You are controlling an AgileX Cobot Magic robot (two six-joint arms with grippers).
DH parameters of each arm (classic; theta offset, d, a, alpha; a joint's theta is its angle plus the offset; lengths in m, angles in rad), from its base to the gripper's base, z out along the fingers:
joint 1: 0 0.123 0 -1.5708
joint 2: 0.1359 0 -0.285 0
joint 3: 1.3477 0 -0.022 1.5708
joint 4: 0 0.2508 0 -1.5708
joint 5: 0 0 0.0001 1.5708
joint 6: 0 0.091 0 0
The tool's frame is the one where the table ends.
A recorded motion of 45 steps. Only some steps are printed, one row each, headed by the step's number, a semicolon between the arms.
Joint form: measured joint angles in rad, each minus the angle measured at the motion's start. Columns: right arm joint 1, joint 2, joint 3, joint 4, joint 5, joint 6; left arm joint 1, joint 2, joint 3, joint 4, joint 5, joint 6.
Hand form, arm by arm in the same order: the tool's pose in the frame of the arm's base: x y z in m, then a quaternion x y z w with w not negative. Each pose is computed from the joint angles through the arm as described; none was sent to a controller.
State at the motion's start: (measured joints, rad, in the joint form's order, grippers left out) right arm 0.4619 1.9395 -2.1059 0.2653 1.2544 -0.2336; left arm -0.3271 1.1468 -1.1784 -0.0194 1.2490 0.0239
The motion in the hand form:
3: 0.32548 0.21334 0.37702 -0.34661 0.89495 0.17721 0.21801; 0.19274 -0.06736 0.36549 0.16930 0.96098 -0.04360 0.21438
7: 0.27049 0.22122 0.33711 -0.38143 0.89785 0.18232 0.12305; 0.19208 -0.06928 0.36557 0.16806 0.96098 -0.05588 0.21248
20: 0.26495 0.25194 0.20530 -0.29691 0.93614 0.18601 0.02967; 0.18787 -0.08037 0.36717 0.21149 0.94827 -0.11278 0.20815
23: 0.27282 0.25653 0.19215 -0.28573 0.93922 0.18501 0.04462; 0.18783 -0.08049 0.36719 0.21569 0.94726 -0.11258 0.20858
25: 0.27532 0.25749 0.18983 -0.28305 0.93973 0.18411 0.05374; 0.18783 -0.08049 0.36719 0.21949 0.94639 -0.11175 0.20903
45: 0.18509 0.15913 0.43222 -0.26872 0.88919 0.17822 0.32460; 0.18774 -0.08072 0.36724 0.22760 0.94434 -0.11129 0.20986
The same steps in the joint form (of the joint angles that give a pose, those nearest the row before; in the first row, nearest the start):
3: 0.0538 -0.1347 0.2148 0.0289 0.0000 -0.0115; 0.0000 0.0000 0.0000 -0.0022 0.0000 0.0000
7: 0.1456 -0.2583 0.5201 0.0554 -0.0042 -0.0159; 0.0008 0.0000 0.0000 -0.0275 0.0000 0.0009
20: 0.2188 -0.0929 0.8180 0.1404 -0.3136 0.0849; 0.0008 -0.0011 0.0000 -0.1659 0.0000 0.1079
23: 0.2188 -0.0544 0.8171 0.1421 -0.3810 0.0893; 0.0008 -0.0011 0.0000 -0.1674 0.0000 0.1169
25: 0.2188 -0.0476 0.8171 0.1381 -0.4057 0.0917; 0.0008 -0.0011 0.0000 -0.1674 0.0000 0.1249
45: 0.2188 -0.6856 0.6398 -0.1774 -0.1381 0.3200; 0.0008 -0.0011 0.0000 -0.1702 0.0000 0.1424

